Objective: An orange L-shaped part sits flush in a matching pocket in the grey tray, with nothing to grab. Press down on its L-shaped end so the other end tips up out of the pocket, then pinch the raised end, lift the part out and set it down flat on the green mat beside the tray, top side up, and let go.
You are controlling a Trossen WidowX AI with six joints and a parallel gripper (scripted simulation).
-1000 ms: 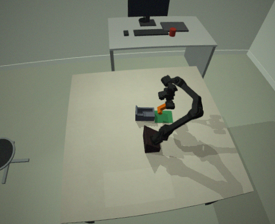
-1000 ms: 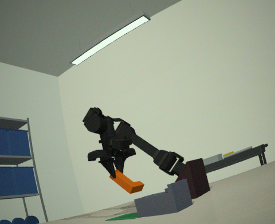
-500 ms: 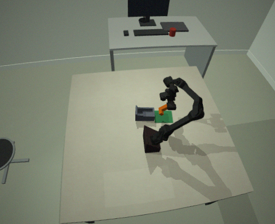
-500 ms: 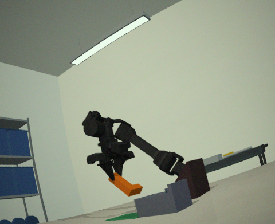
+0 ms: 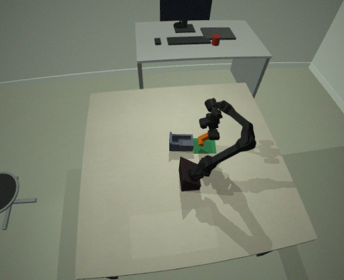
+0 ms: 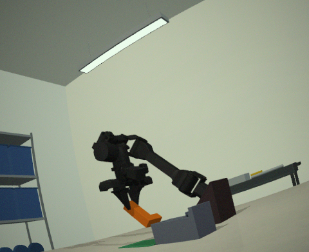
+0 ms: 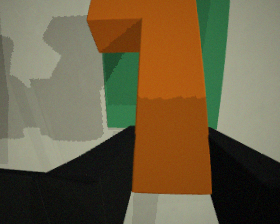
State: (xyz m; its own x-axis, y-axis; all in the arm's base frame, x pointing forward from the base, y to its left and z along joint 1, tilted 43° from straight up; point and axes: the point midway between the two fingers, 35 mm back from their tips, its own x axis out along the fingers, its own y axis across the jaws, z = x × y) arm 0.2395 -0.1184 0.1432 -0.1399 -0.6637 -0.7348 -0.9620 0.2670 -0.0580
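The green mat lies 14 cm below my gripper tip and 2 cm to the left of it. Round my gripper tip: orange L-shaped part: 3 cm to the left, 3 cm below, 1 cm behind.
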